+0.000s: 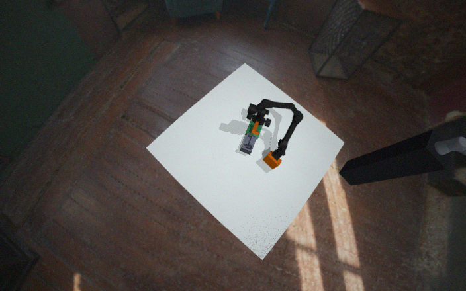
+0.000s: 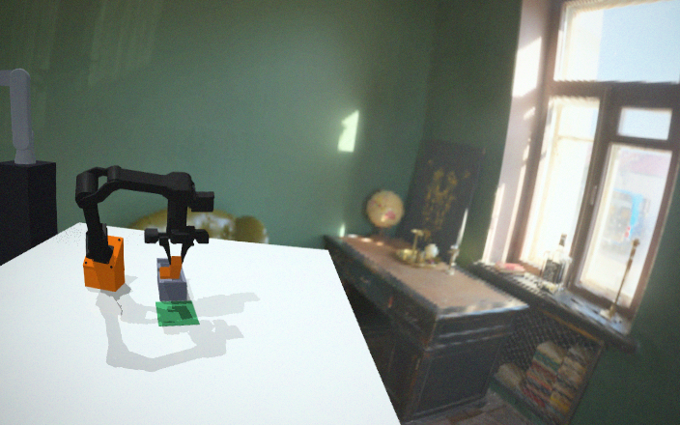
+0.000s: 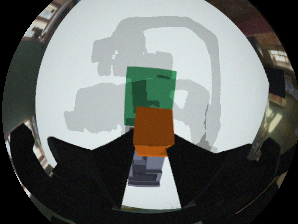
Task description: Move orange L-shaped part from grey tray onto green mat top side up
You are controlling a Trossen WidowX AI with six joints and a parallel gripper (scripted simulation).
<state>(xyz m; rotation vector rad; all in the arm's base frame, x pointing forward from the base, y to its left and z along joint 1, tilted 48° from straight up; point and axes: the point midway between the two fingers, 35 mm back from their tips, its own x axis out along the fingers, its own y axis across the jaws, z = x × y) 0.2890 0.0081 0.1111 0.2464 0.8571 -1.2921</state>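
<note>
Right now the green mat is 17 cm below my gripper tip and 1 cm to the right of it. From my gripper tip the other things lie so: orange L-shaped part: 3 cm below, 3 cm behind, 2 cm to the left.
</note>
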